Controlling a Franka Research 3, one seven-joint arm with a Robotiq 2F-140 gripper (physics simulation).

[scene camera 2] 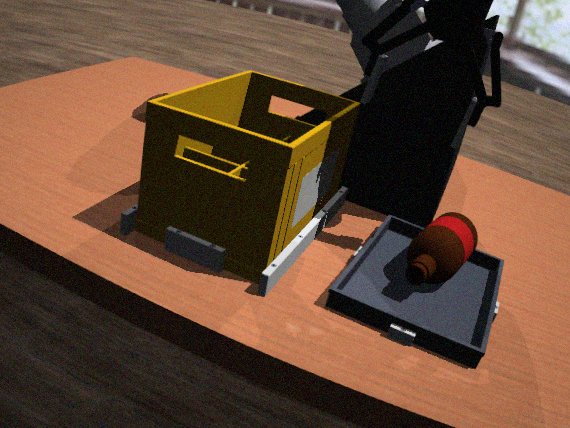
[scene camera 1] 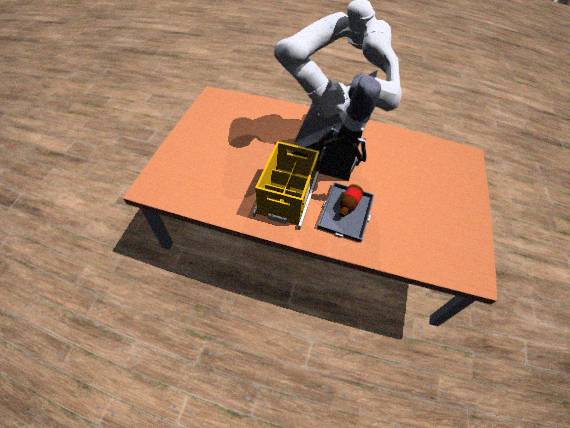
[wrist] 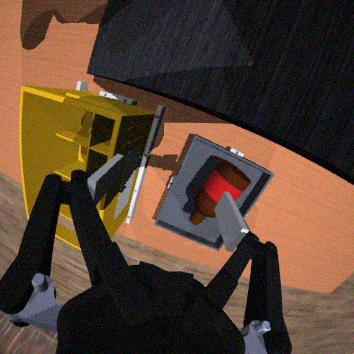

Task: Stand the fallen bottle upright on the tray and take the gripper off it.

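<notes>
The brown bottle with a red band [scene camera 1: 351, 198] [scene camera 2: 442, 247] [wrist: 223, 187] lies on its side on the dark grey tray [scene camera 1: 350, 229] [scene camera 2: 425, 307] [wrist: 175, 209]. Its neck points toward the front of the tray, and its base is near the back wall. My gripper [scene camera 1: 341, 152] [scene camera 2: 421, 102] [wrist: 171, 184] is wide open with nothing between its fingers. It is above and behind the tray, in front of the black panel in the scene views. In the wrist view one finger overlaps the bottle's edge, but the scene views show the gripper apart from it.
A yellow crate with dividers [scene camera 1: 280, 209] [scene camera 2: 210, 205] [wrist: 40, 145] stands left of the tray, with a light rail [scene camera 2: 292, 255] [wrist: 144, 172] along its side. A tall black panel [scene camera 1: 337, 165] [scene camera 2: 400, 155] [wrist: 200, 45] stands behind the crate and tray.
</notes>
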